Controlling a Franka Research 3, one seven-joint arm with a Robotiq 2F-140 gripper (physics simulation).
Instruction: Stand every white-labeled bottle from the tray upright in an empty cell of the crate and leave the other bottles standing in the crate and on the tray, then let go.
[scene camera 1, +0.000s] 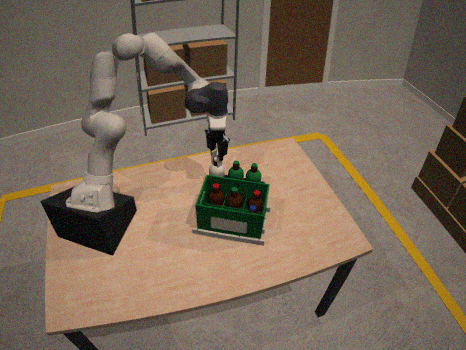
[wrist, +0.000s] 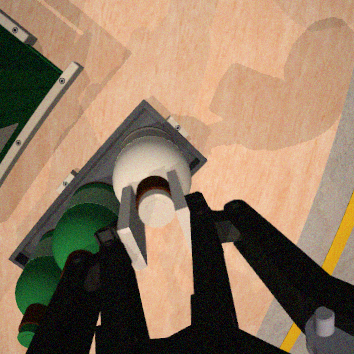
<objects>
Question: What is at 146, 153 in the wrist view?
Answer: A white-labeled bottle.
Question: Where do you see the gripper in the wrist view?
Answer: At 154, 194
</objects>
